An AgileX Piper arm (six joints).
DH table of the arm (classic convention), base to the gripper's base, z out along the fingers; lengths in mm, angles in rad. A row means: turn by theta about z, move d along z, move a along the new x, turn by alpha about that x. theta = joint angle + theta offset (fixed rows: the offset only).
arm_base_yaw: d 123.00, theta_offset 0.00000, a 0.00, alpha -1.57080
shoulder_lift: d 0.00, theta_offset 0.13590, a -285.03, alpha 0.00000
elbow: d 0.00, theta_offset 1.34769, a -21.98, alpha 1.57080
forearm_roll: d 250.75, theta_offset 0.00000, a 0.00, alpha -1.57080
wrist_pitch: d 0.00, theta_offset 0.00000, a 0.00, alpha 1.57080
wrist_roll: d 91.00, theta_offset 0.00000, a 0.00, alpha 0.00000
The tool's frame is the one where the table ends.
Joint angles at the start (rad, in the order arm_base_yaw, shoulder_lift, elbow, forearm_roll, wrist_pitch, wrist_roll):
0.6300, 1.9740, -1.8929, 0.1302, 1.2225, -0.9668
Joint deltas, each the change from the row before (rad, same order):
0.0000, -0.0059, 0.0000, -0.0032, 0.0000, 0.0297
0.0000, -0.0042, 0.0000, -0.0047, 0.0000, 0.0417
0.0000, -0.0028, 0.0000, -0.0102, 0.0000, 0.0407
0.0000, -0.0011, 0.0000, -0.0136, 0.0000, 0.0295
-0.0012, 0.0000, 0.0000, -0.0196, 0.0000, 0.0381
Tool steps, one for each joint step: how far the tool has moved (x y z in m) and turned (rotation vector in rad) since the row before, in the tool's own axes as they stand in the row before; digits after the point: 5 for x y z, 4 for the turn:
0.00004, 0.00016, -0.00273, 0.0064, -0.0012, 0.0279
0.00020, -0.00002, -0.00194, 0.0059, 0.0008, 0.0396
0.00061, -0.00040, -0.00130, 0.0082, 0.0055, 0.0369
0.00085, -0.00071, -0.00052, 0.0093, 0.0088, 0.0247
0.00158, -0.00150, -0.00006, 0.0131, 0.0135, 0.0325

